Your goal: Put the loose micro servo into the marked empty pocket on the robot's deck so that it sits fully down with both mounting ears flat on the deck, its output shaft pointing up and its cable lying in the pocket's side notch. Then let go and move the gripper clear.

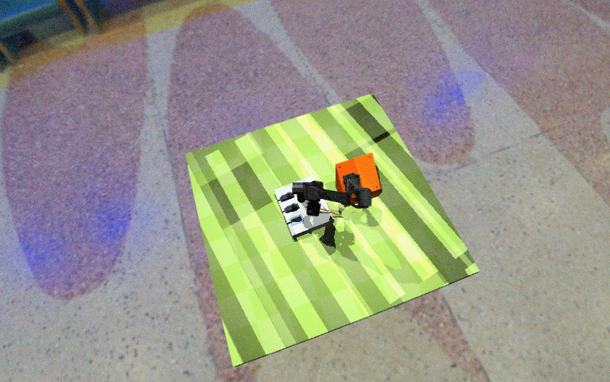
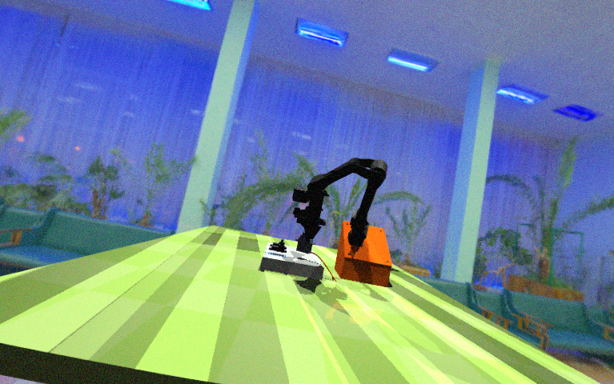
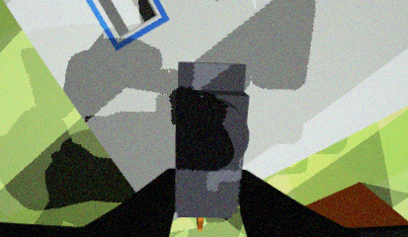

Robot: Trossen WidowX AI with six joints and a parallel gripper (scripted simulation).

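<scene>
My gripper tip is now 10 mm short of the white robot deck, 70 mm to the left of it and 100 mm above it.
</scene>
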